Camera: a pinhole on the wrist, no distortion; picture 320 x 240 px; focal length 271.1 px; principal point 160.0 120.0 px. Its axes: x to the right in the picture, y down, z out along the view. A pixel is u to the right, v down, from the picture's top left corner.
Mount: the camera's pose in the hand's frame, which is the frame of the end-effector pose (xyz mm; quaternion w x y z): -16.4 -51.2 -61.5 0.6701 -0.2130 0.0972 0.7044
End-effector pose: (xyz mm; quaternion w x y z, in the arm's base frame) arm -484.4 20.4 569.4 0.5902 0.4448 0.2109 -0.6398
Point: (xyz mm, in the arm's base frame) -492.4 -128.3 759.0
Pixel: 153.0 122.1
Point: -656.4 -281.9 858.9
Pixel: 50.0 112.2
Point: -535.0 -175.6 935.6
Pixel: 128.3 178.2
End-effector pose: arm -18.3 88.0 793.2 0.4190 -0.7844 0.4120 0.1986
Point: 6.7 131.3 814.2
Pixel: 56.8 86.9
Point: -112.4 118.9 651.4
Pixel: 281.9 21.7
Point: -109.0 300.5 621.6
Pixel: 150.8 93.0
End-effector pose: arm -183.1 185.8 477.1 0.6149 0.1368 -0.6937 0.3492
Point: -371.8 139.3 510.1
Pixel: outside the picture
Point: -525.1 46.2 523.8
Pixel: 130.6 8.4
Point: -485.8 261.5 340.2
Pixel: 309.6 96.5
